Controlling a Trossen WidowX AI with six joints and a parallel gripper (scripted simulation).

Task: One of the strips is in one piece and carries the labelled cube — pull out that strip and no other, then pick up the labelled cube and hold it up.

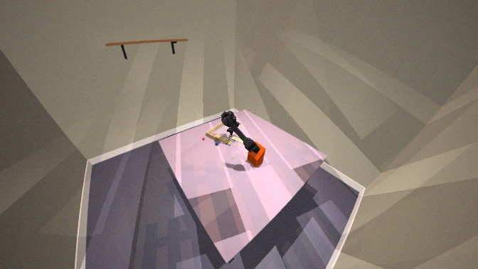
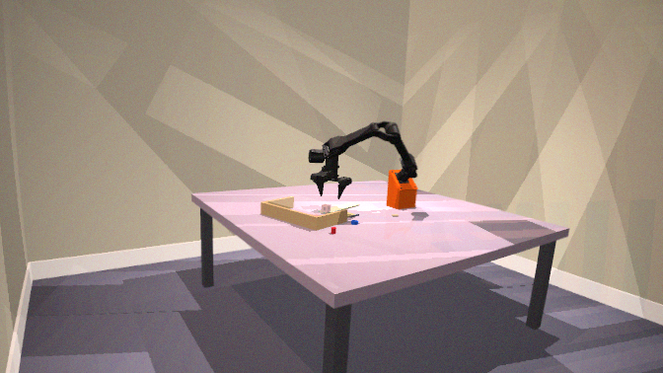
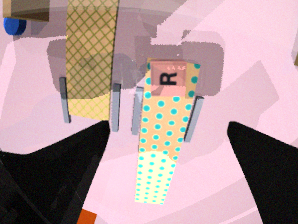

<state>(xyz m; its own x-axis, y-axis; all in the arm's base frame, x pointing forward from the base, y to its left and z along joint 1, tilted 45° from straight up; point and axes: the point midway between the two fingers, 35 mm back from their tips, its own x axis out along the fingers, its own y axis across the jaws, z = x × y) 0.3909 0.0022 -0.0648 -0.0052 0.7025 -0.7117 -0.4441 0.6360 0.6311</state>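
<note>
The yellow cross-hatched strip lies 9 cm to the left of my gripper tip and 6 cm below it. The rest, counted from my gripper tip: red cube 16 cm ahead, 28 cm to the left, 5 cm below; blue cube 1 cm ahead, 21 cm to the left, 6 cm below.
</note>
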